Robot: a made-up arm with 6 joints.
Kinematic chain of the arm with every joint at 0, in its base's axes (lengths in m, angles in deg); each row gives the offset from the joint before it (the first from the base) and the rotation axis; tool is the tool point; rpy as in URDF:
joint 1: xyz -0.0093 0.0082 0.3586 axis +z
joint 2: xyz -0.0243 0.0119 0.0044 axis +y
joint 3: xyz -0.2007 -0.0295 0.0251 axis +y
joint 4: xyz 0.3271 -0.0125 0.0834 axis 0.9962 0 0.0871
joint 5: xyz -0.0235 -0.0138 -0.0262 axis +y
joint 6: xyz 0.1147 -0.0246 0.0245 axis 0.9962 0 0.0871
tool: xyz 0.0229 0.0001 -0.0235 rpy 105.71 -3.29 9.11
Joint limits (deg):
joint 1: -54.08..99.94
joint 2: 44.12..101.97
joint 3: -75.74..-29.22
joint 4: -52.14..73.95
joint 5: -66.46..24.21
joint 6: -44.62..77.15
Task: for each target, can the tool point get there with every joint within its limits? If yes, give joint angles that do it. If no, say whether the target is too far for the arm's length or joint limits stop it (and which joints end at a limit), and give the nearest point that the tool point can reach.
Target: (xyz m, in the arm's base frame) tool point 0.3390 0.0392 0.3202
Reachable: yes | joints 16.32 81.15 -34.04 -8.78 -18.08 -3.32
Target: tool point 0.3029 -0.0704 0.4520
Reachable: yes | joints -13.57 57.79 -39.48 51.47 9.80 46.82
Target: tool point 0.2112 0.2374 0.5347
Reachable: yes | joints 57.51 52.72 -41.06 63.56 -23.18 43.31
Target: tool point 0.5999 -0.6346 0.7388
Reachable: no: too far | nearest point 0.3137 -0.3326 0.5670 | short by 0.450 m
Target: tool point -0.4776 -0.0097 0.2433
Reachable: no: joint limits stop it (at a limit: joint 1, joint 2, joint 3, joint 4, joint 5) | nearest point -0.0894 0.1958 0.1558 | short by 0.448 m
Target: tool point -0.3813 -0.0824 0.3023
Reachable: no: joint limits stop it (at a limit: joint 1, joint 2, joint 3, joint 4, joint 5, joint 6) | nearest point -0.0031 -0.2423 0.2264 | short by 0.418 m
